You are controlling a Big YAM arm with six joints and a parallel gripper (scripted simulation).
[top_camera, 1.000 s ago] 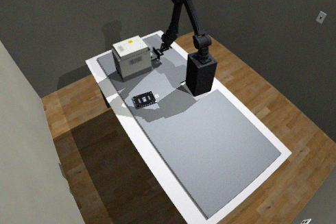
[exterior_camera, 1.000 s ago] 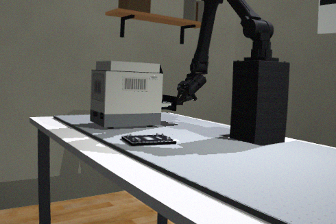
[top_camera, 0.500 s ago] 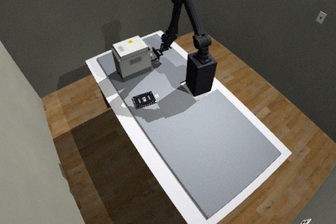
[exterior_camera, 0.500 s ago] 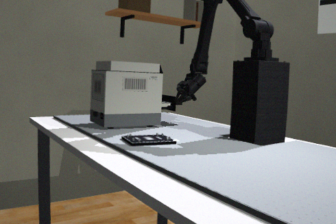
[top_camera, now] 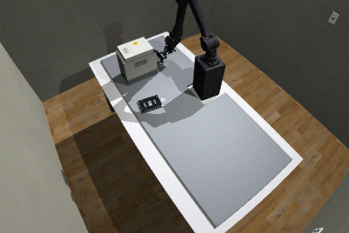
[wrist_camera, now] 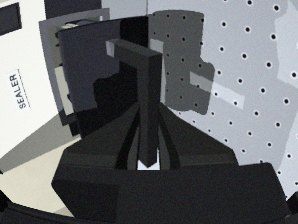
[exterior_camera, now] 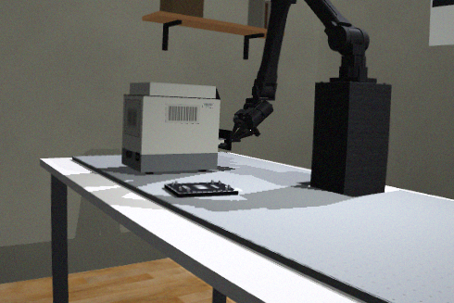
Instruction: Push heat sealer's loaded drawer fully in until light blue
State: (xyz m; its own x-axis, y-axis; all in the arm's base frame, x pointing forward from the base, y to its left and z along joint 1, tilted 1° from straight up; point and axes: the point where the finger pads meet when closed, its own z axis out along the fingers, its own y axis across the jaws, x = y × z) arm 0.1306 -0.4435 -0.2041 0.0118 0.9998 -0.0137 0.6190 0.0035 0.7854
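My hand is 12 cm short of the sealing frame.
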